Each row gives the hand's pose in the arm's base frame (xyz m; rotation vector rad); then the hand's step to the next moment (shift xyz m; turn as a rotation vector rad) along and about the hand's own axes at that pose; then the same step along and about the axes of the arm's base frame.
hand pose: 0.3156 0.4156 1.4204 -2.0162 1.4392 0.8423
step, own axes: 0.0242 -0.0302 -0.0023 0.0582 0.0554 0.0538
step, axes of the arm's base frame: 0.0350 -0.0078 -0.0146 -0.0487 -0.0147 -0.0822
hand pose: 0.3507 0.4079 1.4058 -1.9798 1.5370 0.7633
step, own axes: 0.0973 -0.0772 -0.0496 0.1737 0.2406 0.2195
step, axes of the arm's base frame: 0.1004 -0.0836 -0.0289 -0.2255 -0.0199 -0.2915
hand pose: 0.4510 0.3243 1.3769 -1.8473 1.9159 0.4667
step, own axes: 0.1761 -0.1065 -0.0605 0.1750 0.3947 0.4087
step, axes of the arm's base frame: 0.0990 -0.1870 -0.0353 -0.3647 0.0863 -0.4615
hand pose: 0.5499 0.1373 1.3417 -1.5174 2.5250 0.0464
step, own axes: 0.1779 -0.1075 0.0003 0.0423 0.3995 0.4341
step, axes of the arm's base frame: 0.0133 -0.2059 -0.0249 -0.3046 0.2075 -0.4626
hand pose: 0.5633 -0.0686 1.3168 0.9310 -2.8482 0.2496
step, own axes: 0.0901 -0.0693 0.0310 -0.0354 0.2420 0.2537
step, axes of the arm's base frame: -0.0332 -0.1129 -0.0063 -0.1350 0.1625 -0.2821
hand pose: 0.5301 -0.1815 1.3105 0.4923 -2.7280 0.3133
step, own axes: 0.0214 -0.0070 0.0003 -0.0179 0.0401 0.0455
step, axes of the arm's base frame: -0.0163 -0.0128 0.0088 -0.0128 0.0295 -0.0544
